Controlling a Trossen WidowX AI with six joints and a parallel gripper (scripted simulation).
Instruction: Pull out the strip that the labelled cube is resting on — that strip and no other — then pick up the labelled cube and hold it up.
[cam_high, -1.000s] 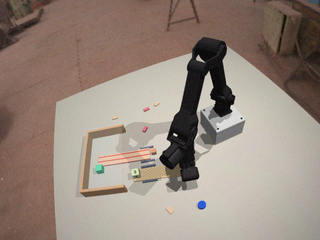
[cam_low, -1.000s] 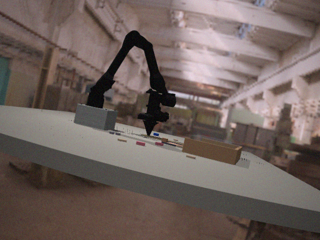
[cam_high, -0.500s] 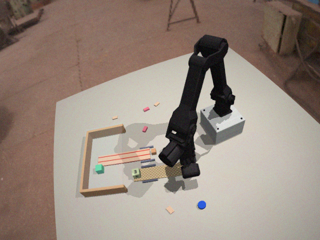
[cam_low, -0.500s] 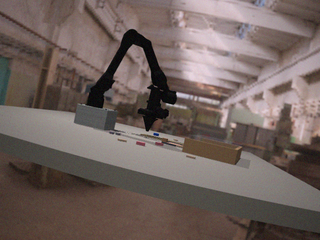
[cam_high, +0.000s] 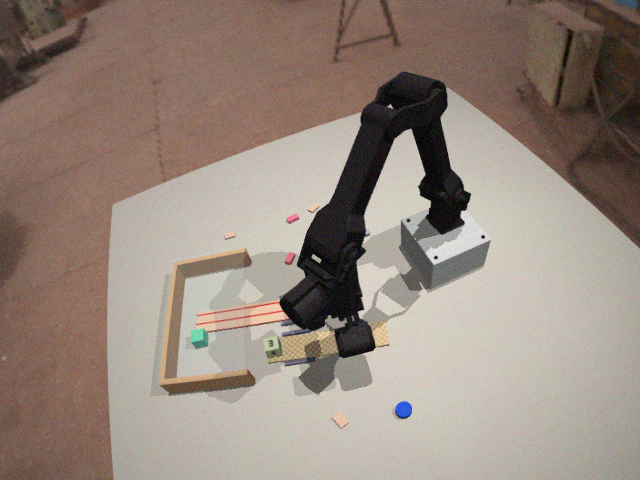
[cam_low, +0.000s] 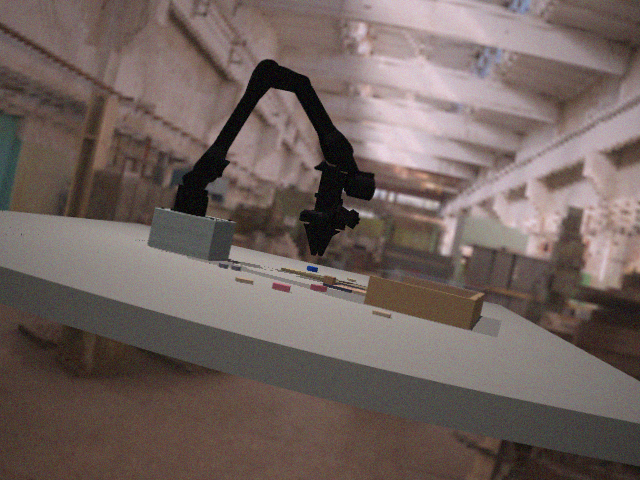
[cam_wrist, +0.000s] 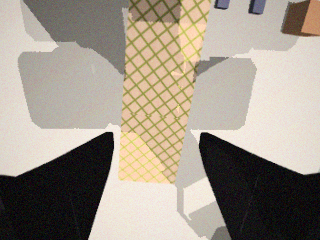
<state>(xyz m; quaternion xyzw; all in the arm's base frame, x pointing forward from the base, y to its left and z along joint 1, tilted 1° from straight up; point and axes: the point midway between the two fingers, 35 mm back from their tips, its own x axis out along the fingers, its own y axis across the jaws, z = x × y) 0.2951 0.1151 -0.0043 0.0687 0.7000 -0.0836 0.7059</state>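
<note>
The tan cross-hatched strip is 5 cm below my gripper tip, 5 cm ahead of it and 2 cm to the right of it. Round my gripper tip: tan tile: 14 cm to the left, 9 cm ahead, 5 cm below; then labelled cube: 15 cm ahead, 5 cm to the right, 3 cm below; then orange block: 12 cm to the right, 5 cm ahead, 4 cm below.
</note>
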